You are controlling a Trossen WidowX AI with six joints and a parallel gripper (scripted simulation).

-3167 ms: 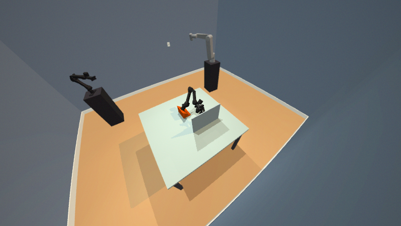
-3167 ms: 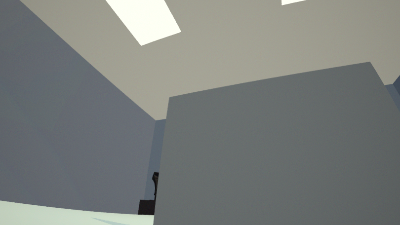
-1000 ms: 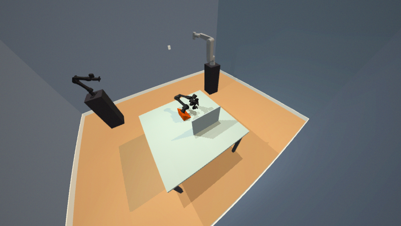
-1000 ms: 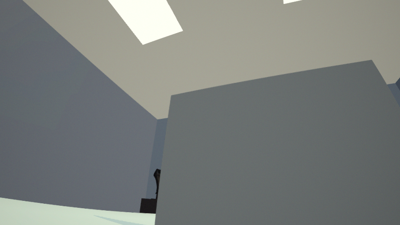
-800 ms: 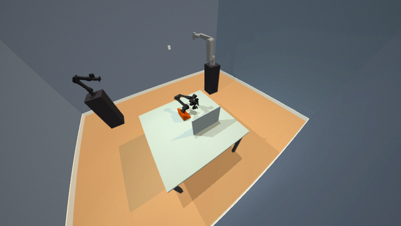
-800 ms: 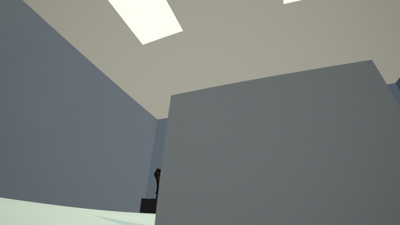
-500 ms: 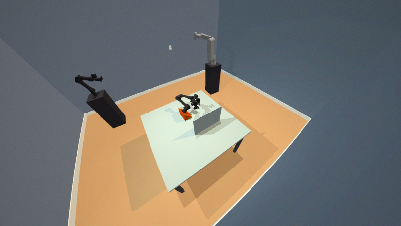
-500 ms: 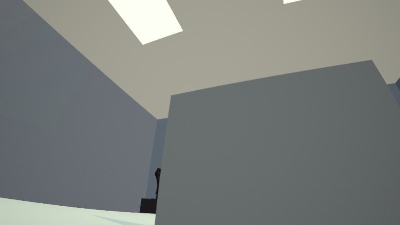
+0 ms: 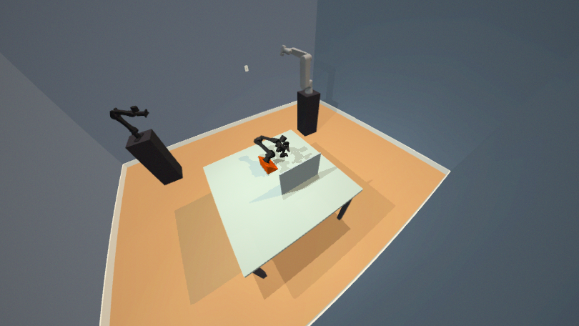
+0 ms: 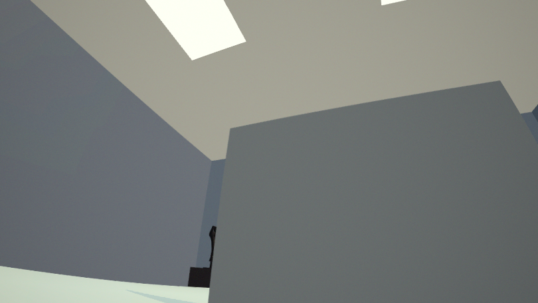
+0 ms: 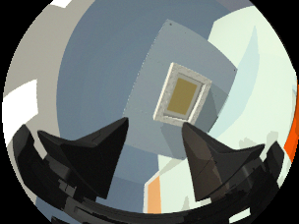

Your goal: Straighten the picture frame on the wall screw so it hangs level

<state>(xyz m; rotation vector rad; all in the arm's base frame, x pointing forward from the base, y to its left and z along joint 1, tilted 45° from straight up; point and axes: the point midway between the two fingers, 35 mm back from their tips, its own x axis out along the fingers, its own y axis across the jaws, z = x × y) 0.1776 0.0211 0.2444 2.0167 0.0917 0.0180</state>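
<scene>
Now: gripper tip 19 cm short of the picture frame and 9 cm above it. Round my gripper tip: wall panel: 20 cm ahead, 1 cm to the left, 10 cm below.
</scene>
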